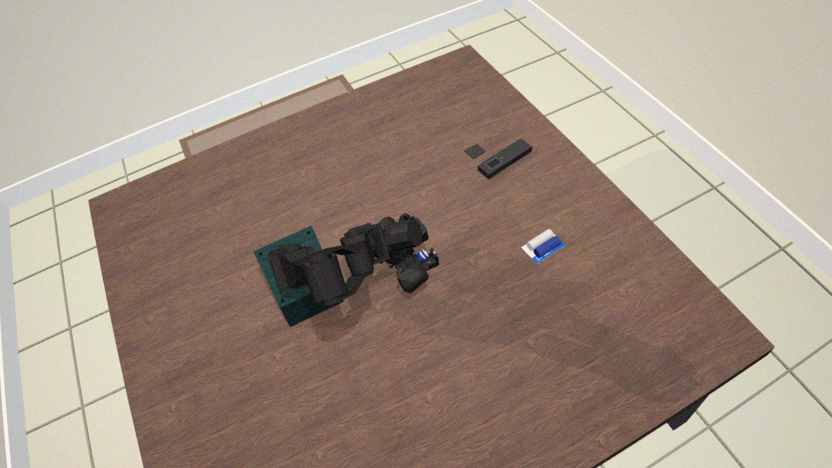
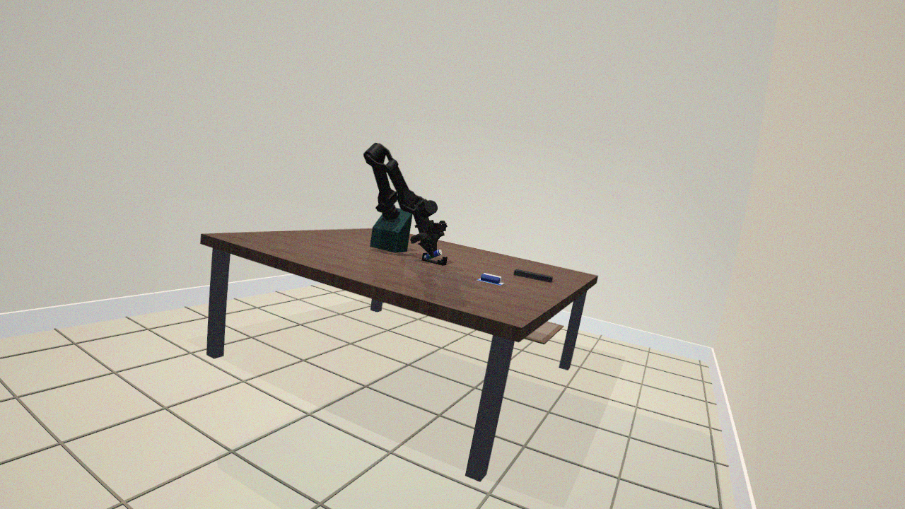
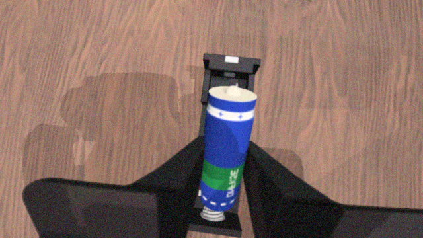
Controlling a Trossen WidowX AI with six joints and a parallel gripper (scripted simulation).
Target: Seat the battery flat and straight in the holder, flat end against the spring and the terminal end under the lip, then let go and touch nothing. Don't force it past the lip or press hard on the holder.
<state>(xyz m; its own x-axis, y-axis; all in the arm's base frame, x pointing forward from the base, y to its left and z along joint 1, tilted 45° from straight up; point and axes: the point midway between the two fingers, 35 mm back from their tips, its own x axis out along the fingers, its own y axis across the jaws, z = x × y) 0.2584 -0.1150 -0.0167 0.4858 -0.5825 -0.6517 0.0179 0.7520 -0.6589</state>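
Right now the battery is 10 mm above my gripper tip. The rest, counted from my gripper tip: dark square (320 mm ahead, 270 mm to the left, 30 mm below); black remote (380 mm ahead, 190 mm to the left, 10 mm below).
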